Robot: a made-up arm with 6 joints.
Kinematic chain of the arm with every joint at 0, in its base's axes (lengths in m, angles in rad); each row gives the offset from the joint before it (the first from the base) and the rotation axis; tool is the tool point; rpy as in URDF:
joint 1: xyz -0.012 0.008 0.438 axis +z
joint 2: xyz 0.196 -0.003 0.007 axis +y
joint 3: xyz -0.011 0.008 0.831 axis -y
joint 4: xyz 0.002 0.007 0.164 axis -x
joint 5: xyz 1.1 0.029 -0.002 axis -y
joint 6: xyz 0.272 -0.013 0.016 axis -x
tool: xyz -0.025 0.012 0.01 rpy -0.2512 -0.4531 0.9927
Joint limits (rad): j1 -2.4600..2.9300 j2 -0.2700..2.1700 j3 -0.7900..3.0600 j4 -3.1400..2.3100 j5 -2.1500..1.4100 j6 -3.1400..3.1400
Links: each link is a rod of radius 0.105 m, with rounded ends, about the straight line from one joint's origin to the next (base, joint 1, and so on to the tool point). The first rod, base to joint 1, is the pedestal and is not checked.
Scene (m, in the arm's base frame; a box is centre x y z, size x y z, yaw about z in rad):
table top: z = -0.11
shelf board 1: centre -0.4 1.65 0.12 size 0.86 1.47 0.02 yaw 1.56
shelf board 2: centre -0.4 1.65 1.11 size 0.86 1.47 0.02 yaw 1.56
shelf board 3: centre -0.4 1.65 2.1 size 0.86 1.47 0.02 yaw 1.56
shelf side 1: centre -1.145 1.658 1.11 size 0.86 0.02 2 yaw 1.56
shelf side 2: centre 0.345 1.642 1.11 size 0.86 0.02 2 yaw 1.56
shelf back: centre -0.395 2.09 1.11 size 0.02 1.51 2 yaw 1.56
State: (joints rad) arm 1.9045 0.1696 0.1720 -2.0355 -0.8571 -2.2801
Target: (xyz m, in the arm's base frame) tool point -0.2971 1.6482 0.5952
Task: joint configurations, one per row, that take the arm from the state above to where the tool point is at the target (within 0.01 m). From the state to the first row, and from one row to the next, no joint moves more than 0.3 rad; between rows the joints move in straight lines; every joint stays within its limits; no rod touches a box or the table.
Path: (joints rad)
1: 2.0893 0.0231 -0.0953 -2.1617 -0.6951 -2.3101
2: 2.2741 -0.1235 -0.3627 -2.2879 -0.5331 -2.3402
3: 2.4589 -0.2700 -0.6300 -2.4140 -0.3711 -2.3702
4: 2.2464 -0.1512 -0.5864 -2.3714 -0.5998 -2.3819
5: 2.0340 -0.0325 -0.5427 -2.3287 -0.8286 -2.3936
6: 1.8215 0.0863 -0.4991 -2.2861 -1.0573 -2.4053
7: 1.7318 0.2425 -0.3880 -2.1381 -0.9407 -2.3422
8: 1.6420 0.3987 -0.2769 -1.9901 -0.8242 -2.2792

